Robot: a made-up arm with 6 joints. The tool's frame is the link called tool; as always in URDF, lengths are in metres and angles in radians. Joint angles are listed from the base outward.
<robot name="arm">
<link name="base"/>
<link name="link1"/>
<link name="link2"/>
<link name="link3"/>
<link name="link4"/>
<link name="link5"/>
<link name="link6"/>
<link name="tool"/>
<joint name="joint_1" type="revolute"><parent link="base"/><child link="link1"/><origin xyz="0.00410 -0.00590 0.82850"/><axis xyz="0 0 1"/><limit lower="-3.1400" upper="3.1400"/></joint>
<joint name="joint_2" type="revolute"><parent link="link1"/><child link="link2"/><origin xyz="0.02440 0.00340 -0.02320" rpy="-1.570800 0.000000 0.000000"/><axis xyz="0 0 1"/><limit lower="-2.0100" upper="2.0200"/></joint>
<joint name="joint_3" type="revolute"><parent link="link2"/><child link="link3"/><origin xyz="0.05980 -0.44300 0.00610"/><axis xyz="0 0 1"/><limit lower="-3.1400" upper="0.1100"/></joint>
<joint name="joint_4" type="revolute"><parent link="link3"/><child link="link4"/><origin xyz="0.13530 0.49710 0.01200" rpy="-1.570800 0.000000 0.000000"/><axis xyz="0 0 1"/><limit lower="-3.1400" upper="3.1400"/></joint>
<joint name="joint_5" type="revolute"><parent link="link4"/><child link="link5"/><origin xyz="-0.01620 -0.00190 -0.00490" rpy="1.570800 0.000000 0.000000"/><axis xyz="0 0 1"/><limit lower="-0.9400" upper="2.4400"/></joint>
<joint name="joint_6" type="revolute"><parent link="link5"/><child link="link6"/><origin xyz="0.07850 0.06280 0.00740" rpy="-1.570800 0.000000 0.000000"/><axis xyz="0 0 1"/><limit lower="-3.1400" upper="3.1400"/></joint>
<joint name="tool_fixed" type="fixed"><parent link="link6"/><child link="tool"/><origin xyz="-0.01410 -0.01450 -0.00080" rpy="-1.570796 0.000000 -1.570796"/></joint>
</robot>
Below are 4 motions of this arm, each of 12 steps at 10 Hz.
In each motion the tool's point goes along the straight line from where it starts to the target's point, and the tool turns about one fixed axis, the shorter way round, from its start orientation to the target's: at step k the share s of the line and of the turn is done. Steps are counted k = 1, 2, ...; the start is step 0. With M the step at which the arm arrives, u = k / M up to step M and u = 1 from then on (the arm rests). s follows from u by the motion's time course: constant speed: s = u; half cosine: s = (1 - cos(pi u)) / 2; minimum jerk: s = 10 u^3 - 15 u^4 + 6 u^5.
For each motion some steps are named. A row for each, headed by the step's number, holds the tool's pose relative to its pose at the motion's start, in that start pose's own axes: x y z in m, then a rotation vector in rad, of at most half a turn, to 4 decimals.
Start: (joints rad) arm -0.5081 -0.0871 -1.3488 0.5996 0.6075 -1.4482
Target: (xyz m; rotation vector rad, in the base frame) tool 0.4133 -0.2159 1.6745 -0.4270 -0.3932 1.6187
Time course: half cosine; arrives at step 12
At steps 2, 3, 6, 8, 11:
2: -0.0054 0.0232 0.0135 -0.0767 -0.0376 -0.0142
3: -0.0118 0.0508 0.0294 -0.1677 -0.0822 -0.0310
6: -0.0403 0.1734 0.1004 -0.5726 -0.2806 -0.1057
8: -0.0604 0.2601 0.1506 -0.8589 -0.4209 -0.1585
11: -0.0792 0.3409 0.1974 -1.1257 -0.5516 -0.2077

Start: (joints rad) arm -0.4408 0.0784 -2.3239 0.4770 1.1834 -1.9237
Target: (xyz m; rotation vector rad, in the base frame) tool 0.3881 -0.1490 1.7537 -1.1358 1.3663 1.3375
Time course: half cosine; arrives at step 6
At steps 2, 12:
2: -0.0078 0.0299 0.0128 0.0094 0.0160 -0.0573
12: -0.0311 0.1197 0.0510 0.0377 0.0639 -0.2294

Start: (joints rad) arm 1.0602 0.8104 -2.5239 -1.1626 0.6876 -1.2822
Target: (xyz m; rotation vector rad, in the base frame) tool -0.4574 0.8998 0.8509 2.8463 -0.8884 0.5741
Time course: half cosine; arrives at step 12
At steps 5, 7, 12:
5: -0.0007 0.2689 0.2596 0.0256 0.4065 -0.2157
7: -0.0012 0.4567 0.4410 0.0435 0.6903 -0.3664
12: -0.0018 0.7257 0.7006 0.0690 1.0968 -0.5822

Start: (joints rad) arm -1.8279 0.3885 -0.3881 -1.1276 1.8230 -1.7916
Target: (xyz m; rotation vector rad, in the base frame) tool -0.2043 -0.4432 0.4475 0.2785 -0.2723 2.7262
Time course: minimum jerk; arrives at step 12
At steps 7, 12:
7: -0.1024 0.0534 -0.1065 -0.5837 0.7901 -0.6617
12: -0.1567 0.0817 -0.1630 -0.8934 1.2093 -1.0128

